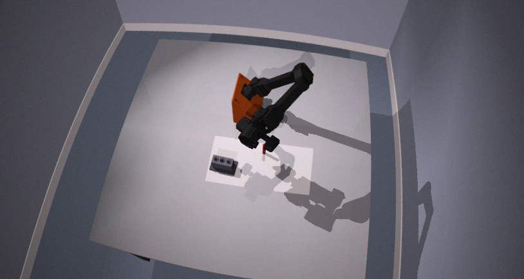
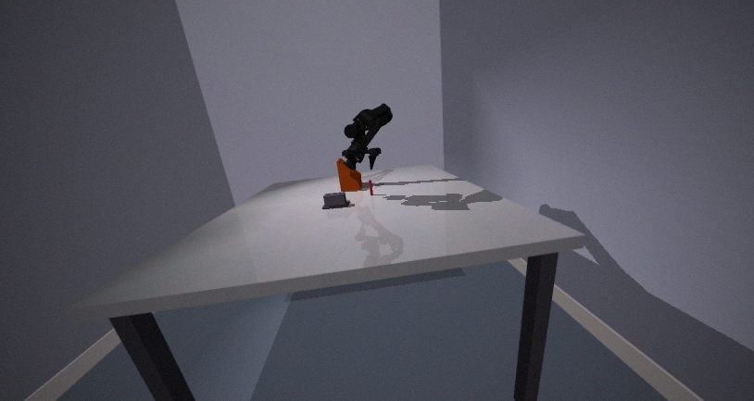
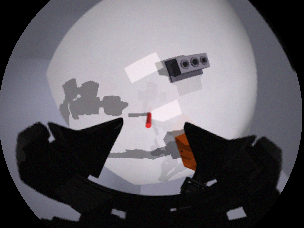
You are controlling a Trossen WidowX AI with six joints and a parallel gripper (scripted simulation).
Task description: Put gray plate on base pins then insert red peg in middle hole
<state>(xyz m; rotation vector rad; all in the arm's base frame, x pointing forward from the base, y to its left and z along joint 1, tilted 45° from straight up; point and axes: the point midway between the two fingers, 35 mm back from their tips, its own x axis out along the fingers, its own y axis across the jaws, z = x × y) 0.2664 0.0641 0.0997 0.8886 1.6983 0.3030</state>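
Right now the red peg is 4 cm behind my gripper tip, 3 cm to the left of it and 10 cm below it. Also, from my gripper tip: gray plate: 8 cm ahead, 14 cm to the right, 10 cm below.
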